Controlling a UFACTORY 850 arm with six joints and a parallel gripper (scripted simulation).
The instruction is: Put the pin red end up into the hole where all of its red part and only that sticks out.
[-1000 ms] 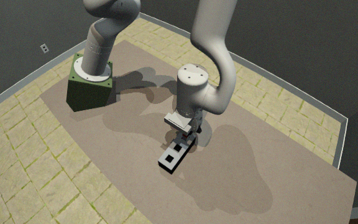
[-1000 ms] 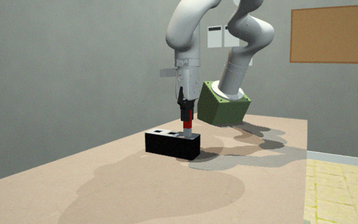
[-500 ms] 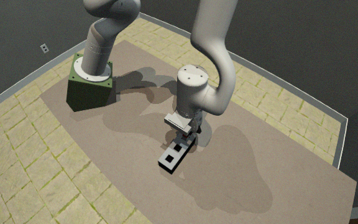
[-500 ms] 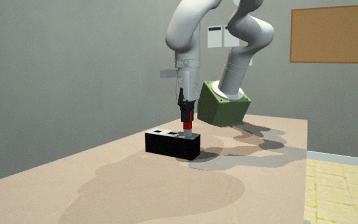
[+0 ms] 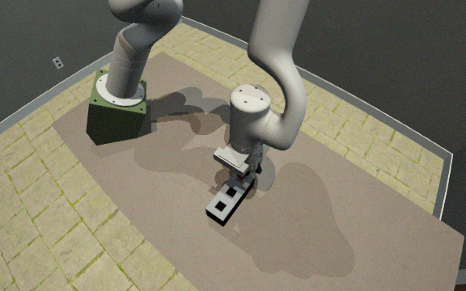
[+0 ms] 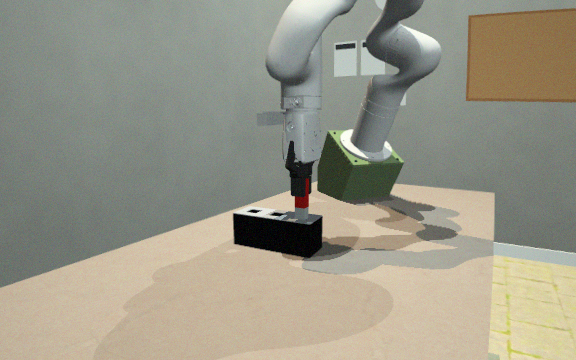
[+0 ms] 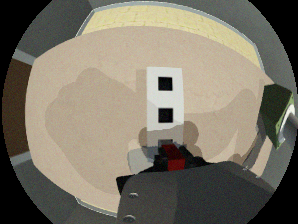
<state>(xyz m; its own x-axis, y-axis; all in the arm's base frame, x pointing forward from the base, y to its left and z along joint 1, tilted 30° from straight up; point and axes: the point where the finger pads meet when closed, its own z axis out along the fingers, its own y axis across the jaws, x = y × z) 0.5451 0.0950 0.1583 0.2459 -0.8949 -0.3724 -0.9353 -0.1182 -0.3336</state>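
My hand is 2 cm above the pin. The rest, counted from my hand: black block 2 cm ahead, 6 cm to the right, 11 cm below.
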